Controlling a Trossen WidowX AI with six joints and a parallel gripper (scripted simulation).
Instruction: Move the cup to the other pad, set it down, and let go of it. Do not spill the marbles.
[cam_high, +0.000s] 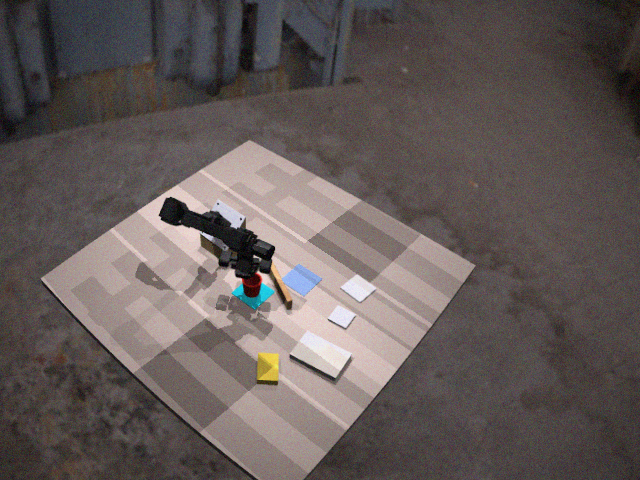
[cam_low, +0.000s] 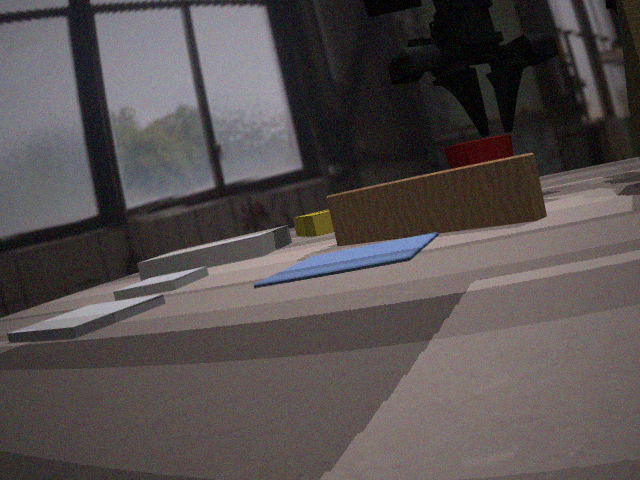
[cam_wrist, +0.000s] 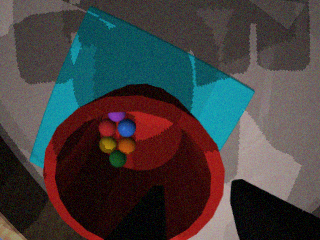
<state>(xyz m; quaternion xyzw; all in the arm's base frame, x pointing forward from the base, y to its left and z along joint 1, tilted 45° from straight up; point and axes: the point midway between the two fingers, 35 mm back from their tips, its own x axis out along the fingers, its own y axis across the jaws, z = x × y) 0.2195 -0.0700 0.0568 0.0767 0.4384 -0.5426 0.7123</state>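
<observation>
Now: gripper tip 4 cm above the red cup, 2 cm short of it and 1 cm to the right of it. From my gripper tip the other things lie so: wooden bar 10 cm to the left, 7 cm ahead, 6 cm below; cyan pad 9 cm below, 3 cm ahead, 2 cm to the left; blue pad 19 cm to the left, 11 cm ahead, 9 cm below.
</observation>
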